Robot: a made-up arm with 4 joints.
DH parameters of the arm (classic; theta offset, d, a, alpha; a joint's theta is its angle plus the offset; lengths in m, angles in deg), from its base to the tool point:
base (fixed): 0 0.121 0 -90
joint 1: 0 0.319 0.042 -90
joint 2: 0 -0.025 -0.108 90
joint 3: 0 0.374 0.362 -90
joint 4: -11.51 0 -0.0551 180
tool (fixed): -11.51 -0.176 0 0
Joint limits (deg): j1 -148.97..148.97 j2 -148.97..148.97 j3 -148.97..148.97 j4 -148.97..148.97
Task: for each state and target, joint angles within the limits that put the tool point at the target. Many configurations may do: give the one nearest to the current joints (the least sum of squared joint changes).
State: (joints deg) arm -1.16 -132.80 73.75 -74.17
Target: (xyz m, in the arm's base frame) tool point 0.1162 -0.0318 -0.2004
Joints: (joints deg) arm -24.95 -148.97 62.94 -29.52
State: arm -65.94 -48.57 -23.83 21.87
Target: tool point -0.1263 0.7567 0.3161
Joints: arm -69.80 -15.56 -56.23 34.48
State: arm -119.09 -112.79 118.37 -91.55
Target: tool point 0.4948 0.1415 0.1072
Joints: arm -130.13 -77.19 85.79 -100.36
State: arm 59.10 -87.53 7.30 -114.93
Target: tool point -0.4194 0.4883 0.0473
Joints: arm 38.40 -87.87 28.38 -117.14
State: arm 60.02 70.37 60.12 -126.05
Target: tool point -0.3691 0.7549 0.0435
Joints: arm 83.77 39.49 89.58 -120.75
